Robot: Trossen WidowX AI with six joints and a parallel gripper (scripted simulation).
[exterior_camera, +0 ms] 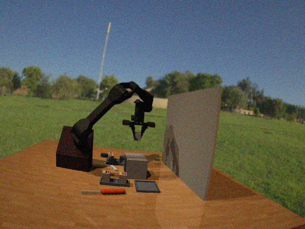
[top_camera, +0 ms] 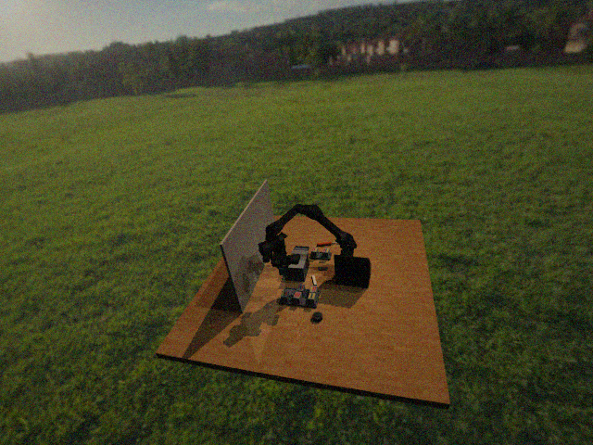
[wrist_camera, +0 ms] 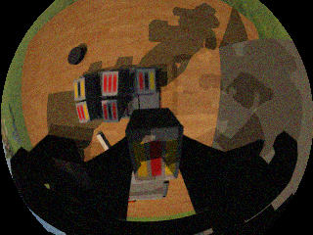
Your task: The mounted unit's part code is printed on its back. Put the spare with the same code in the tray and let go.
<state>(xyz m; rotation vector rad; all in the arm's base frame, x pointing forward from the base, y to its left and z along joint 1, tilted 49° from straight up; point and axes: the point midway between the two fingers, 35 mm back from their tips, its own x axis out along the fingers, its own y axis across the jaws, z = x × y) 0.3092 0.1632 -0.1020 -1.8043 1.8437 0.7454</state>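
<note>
Now: the tray 370 mm to the right of my gripper tip, 160 mm below it and 30 mm ahead of it. The rest, counted from my gripper tip: mounted unit (180 mm to the right, 120 mm below, 20 mm behind); then spare (20 mm above); then tall grey panel (220 mm ahead, 170 mm to the right, 60 mm above).
</note>
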